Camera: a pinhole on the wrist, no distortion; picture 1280 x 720 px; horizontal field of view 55.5 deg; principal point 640.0 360.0 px. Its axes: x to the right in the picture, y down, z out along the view. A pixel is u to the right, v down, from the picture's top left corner.
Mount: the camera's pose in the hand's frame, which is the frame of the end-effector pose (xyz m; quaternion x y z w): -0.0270 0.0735 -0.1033 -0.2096 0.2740 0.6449 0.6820
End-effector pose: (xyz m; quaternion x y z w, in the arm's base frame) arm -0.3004 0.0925 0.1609 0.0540 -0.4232 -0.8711 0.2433
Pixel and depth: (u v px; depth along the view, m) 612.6 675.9 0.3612
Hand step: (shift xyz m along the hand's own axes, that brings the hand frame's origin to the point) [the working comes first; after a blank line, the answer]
In the camera's frame: -0.0081 0.0938 0.3612

-0.0831 0.3057 0.1835
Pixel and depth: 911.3 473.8 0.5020
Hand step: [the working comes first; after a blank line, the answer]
In the camera's frame: 0.1120 0.0470 0.5020

-0.0198 0.4838 0.2103
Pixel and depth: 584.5 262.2 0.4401
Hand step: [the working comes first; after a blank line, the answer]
In the camera's frame: -0.0201 -0.0354 0.4401

0.0533 0.3366 0.2426
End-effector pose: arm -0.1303 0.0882 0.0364 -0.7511 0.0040 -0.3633 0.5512
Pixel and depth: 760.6 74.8 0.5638
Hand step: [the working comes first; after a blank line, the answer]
In the camera's frame: 0.0559 -0.1322 0.5638

0.1638 0.4661 0.2814
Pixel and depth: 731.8 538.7 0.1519
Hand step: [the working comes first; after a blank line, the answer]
In the camera's frame: 0.0115 0.0223 0.1519

-0.0333 0.1812 0.0066
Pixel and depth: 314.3 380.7 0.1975
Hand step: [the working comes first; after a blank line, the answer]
In the camera's frame: -0.0529 0.0034 0.1975

-0.0109 0.1596 0.0815
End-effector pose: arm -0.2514 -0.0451 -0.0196 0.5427 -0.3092 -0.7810 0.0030
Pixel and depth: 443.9 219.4 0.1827
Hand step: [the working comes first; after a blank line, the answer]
In the camera's frame: -0.0295 -0.0211 0.1827

0.0124 0.1661 0.0535
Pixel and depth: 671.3 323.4 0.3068
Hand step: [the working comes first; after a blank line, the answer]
In the camera's frame: 0.0079 -0.0092 0.3068

0.0140 0.2749 0.1248
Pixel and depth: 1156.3 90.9 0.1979
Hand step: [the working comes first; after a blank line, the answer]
In the camera's frame: 0.0840 -0.0438 0.1979

0.0385 0.2607 -0.0096
